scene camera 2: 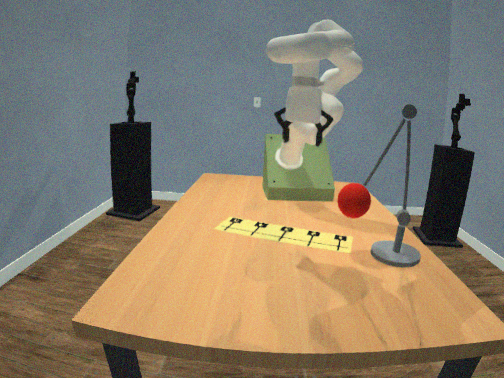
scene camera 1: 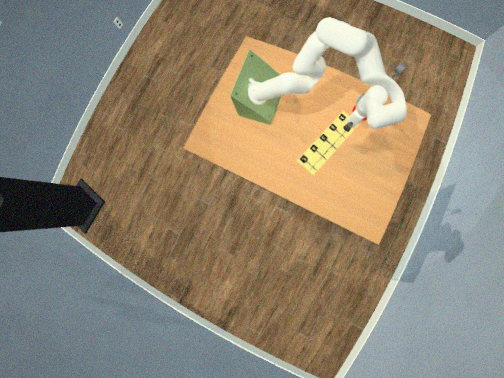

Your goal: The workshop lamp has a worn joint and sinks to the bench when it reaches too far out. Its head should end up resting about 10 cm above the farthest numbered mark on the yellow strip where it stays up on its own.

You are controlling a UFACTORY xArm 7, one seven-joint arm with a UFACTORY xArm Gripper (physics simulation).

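Places are measured from the arm's base along level axes (x back, y right, z up), in centimetres.
Pixels of known places: gripper, fingertip midpoint: [scene camera 2: 301,144] [scene camera 1: 351,123]; arm's base, link origin: [scene camera 2: 288,158] [scene camera 1: 257,93].
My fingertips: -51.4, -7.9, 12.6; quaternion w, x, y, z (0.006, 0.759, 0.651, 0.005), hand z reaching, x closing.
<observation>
For each thing: its top centre in the pictures, then the offset to it from my fingertips, as dx, dy, dz. "pt": a spot on its surface instead. Level surfaces: height alone.
- round grey base, surface spot: [scene camera 2: 395,254] pt -7.1, -31.2, -27.7
- raised elbow joint, surface spot: [scene camera 2: 409,111] [scene camera 1: 402,71] pt -5.5, -29.1, +12.8
- red ball head, surface spot: [scene camera 2: 354,200] pt -6.8, -16.1, -12.9
- yellow strip, surface spot: [scene camera 2: 271,230] [scene camera 1: 322,146] pt +4.8, +7.5, -29.0
- wooden table, surface height: dz -29.1
The lamp has a round grey base [scene camera 2: 395,254], thin grey arms with a raised elbow joint [scene camera 1: 400,69] [scene camera 2: 409,111], and a red ball head [scene camera 1: 355,108] [scene camera 2: 354,200] held up above the table. In scene camera 1 the robot arm covers most of the head and base. The yellow strip [scene camera 1: 322,145] [scene camera 2: 271,230] lies flat, one end near the lamp base, with several black marks whose numbers are too small to read. My gripper [scene camera 2: 302,139] is open and empty, high above the table, left of and apart from the head in scene camera 2. Its black finger part shows over the strip's upper end in scene camera 1.
The green mounting block [scene camera 1: 257,112] [scene camera 2: 300,192] carries the white robot arm [scene camera 1: 342,37] [scene camera 2: 312,42] at one end of the wooden table [scene camera 1: 240,150] [scene camera 2: 200,300]. Black pedestals [scene camera 2: 131,165] [scene camera 2: 445,190] stand on the floor beyond the table's sides.
</observation>
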